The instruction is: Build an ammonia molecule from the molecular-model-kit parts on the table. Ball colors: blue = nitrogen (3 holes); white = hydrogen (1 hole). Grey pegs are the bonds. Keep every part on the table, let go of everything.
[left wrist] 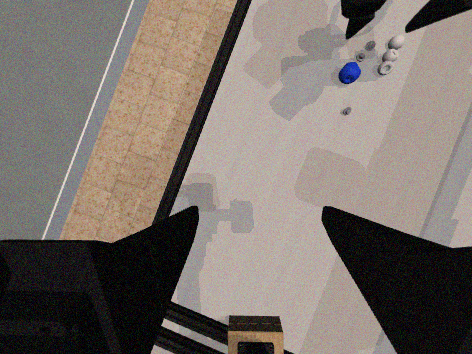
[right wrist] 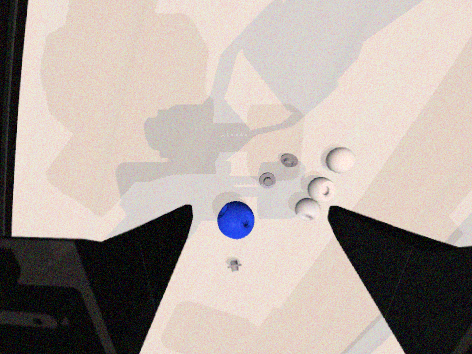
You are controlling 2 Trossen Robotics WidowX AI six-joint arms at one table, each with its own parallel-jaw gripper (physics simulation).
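A blue ball (left wrist: 349,73) (right wrist: 236,220) with holes lies on the table. Three white balls lie in a slanting row beside it: one (left wrist: 396,41) (right wrist: 340,160), a middle one (left wrist: 390,55) (right wrist: 321,188) and one nearest the blue ball (left wrist: 385,68) (right wrist: 307,208). Three grey pegs lie apart: one (left wrist: 370,45) (right wrist: 289,160), a second (left wrist: 360,57) (right wrist: 267,179) and a third (left wrist: 346,111) (right wrist: 234,265). No parts are joined. My right gripper (left wrist: 376,33) (right wrist: 259,211) is wide open above the parts, the blue ball showing between its fingertips. My left gripper (left wrist: 259,212) is open and empty, away from the parts.
A black rail (left wrist: 204,107) (right wrist: 6,120) runs along one table edge, with tan tiles (left wrist: 127,135) and grey floor beyond it. A wooden block with a dark opening (left wrist: 255,324) and black bars (left wrist: 197,317) show at the bottom of the left wrist view. Arm shadows fall across the table.
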